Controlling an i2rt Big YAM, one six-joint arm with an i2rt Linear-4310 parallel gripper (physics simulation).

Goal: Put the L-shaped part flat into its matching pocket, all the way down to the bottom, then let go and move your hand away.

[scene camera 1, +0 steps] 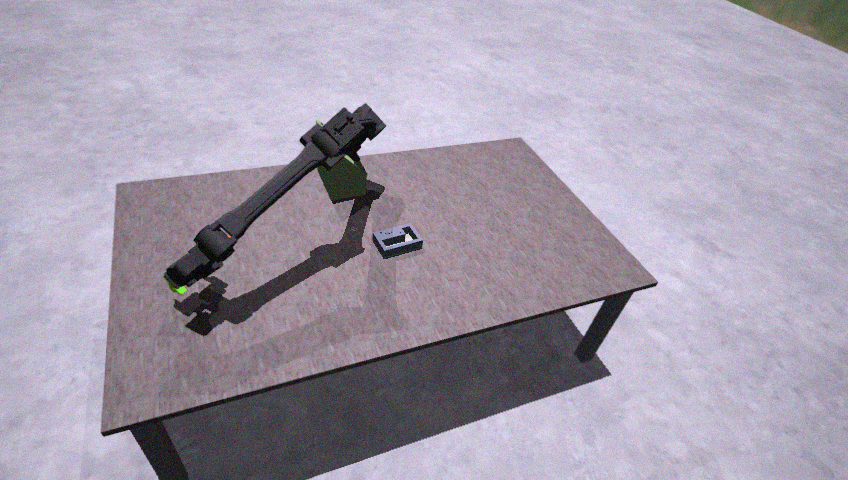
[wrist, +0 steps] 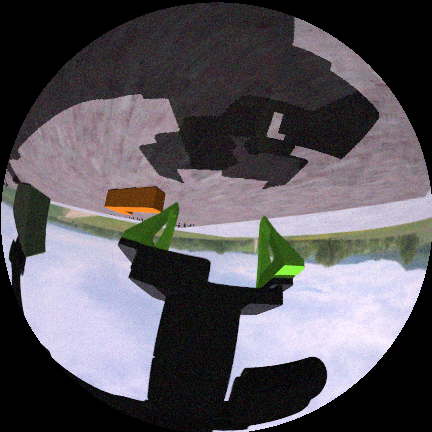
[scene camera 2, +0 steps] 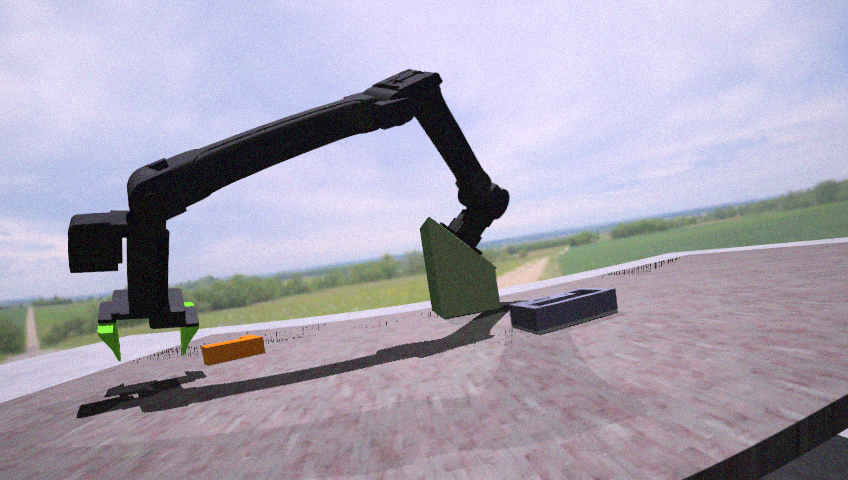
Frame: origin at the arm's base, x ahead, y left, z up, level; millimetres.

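Seen in the pictures: gripper, fingertip midpoint: (wrist: 219, 212) (scene camera 2: 152, 355); arm's base, origin of the base link: (scene camera 2: 455, 244).
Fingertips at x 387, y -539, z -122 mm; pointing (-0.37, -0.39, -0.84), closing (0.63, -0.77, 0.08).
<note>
Offsets run from my fingertips to a thing's top centre. Level surfaces: height alone.
The orange L-shaped part {dz -4, dx -130, dy +75 mm} (scene camera 2: 233, 349) (wrist: 132, 198) lies on the table, outside the gap between the fingers. It is to the right of the gripper in scene camera 2 and near the left finger in the wrist view. It does not show in scene camera 1, where the arm covers that area. My gripper (scene camera 1: 177, 288) (scene camera 2: 151, 356) (wrist: 219, 212) is open and empty, pointing down a little above the table, with its green fingers wide apart. The grey-blue block {dz +3, dx -27, dy +630 mm} (scene camera 1: 404, 250) (scene camera 2: 571, 312) with the L-shaped pocket stands far from the gripper; its pocket looks empty in scene camera 1.
The dark green angled base mount (scene camera 1: 345, 181) (scene camera 2: 464, 282) (wrist: 32, 220) stands behind and beside the pocket block. The black arm (scene camera 1: 276, 187) (scene camera 2: 267, 139) reaches from it across the table {dz -34 mm} (scene camera 1: 505, 237) (scene camera 2: 416, 410). The gripper is toward the table's left side in scene camera 1.
</note>
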